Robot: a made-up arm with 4 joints. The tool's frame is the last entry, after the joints. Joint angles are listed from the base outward.
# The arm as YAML. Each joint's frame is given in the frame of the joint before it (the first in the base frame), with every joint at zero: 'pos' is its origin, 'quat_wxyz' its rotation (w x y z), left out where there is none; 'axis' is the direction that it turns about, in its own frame. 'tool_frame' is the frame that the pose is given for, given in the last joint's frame.
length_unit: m
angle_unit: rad
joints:
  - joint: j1
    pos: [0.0, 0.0, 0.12]
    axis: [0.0, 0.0, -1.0]
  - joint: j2
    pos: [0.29, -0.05, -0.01]
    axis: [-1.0, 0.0, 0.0]
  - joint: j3
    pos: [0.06, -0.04, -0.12]
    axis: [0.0, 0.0, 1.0]
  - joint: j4
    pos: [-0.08, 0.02, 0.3]
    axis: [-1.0, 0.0, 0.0]
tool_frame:
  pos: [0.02, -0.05, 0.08]
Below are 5 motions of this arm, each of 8 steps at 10 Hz.
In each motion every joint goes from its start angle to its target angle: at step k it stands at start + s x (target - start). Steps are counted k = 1, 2, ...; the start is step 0. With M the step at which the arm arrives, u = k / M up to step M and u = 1 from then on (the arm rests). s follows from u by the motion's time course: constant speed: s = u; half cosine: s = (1 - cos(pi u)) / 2; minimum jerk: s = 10 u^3 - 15 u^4 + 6 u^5.
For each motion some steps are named. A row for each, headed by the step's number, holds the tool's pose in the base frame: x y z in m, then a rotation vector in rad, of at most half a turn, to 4 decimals.
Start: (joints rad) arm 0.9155 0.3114 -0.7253 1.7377
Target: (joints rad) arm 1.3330 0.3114 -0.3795 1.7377
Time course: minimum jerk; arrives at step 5
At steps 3, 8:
3: 0.2143 -0.2895 0.2903 -1.5687 1.5803 -1.1498
8: 0.1701 -0.3024 0.2906 -1.5385 1.6242 -1.1277

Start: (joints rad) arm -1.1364 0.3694 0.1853 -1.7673
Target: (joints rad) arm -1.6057 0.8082 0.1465 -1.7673
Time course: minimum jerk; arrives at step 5
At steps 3, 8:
3: 0.0886 0.2903 0.2610 0.7801 0.9256 1.3505
8: 0.0232 0.2987 0.2598 0.6238 0.8805 1.5085

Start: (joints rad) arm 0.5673 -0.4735 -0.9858 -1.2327
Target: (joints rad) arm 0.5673 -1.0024 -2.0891 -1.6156
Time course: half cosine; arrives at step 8
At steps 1, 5, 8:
1: 0.1380 -0.2628 0.2370 1.4816 -0.9061 -1.4999
5: 0.1811 -0.2707 0.2234 1.5255 -1.2369 -2.3535
8: 0.2056 -0.2907 0.2124 -1.1570 1.1381 2.4387

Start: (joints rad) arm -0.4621 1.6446 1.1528 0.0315
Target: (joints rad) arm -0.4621 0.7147 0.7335 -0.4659
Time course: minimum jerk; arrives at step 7
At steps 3, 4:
3: 0.2429 0.3027 0.2856 -1.2296 0.4579 1.1813
4: 0.2683 0.2490 0.3324 -0.8626 0.3986 1.1403

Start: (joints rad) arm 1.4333 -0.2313 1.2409 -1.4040
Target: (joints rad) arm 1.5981 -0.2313 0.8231 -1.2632
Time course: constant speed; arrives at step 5
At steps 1, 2, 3, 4, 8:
1: -0.1610 -0.4073 0.2245 1.4174 -0.4020 -0.1036
2: -0.1786 -0.3959 0.2262 1.3853 -0.4772 -0.2080
3: -0.1952 -0.3834 0.2280 1.3505 -0.5491 -0.3137
4: -0.2105 -0.3699 0.2299 1.3132 -0.6177 -0.4208
8: -0.2247 -0.3555 0.2320 1.2737 -0.6830 -0.5291

